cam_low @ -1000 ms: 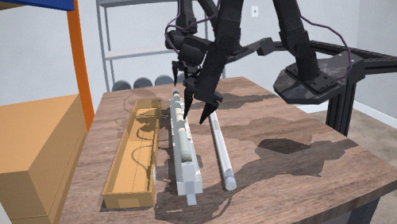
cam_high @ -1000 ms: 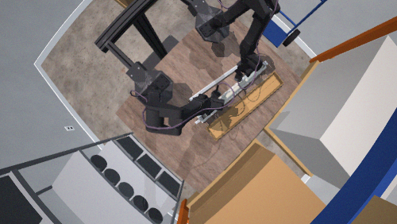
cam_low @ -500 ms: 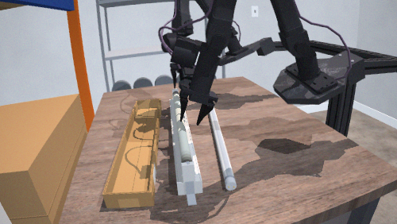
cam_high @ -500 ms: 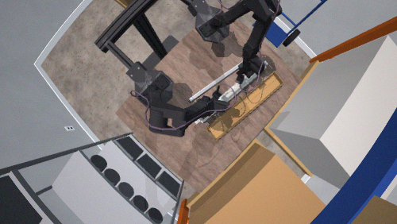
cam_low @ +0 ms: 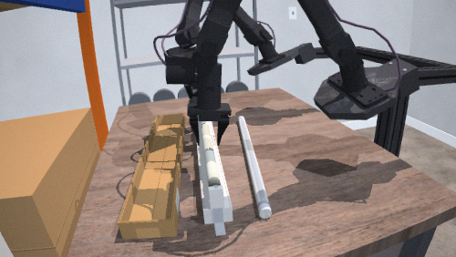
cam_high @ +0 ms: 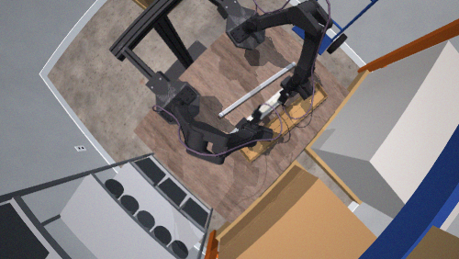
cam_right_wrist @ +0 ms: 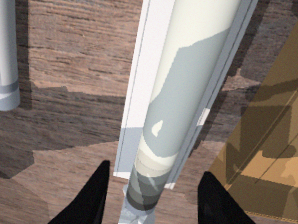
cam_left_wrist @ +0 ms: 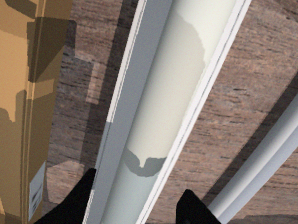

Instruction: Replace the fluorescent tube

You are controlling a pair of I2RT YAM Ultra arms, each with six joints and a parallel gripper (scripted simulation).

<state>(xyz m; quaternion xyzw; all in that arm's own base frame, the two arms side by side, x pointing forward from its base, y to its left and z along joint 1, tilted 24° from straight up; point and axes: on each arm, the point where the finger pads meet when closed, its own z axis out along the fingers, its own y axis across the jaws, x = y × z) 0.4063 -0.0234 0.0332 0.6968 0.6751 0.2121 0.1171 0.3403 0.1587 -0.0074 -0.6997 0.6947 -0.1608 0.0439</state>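
The old fluorescent tube lies 20 mm behind my left hand, 110 mm to the right of it and 30 mm below it. Also, from my left hand: LED tube (140 mm behind, 70 mm to the right, 90 mm below); then carton (120 mm ahead, 120 mm to the right, 80 mm below); then grey light fixture (20 mm behind, 110 mm to the right, 50 mm below).
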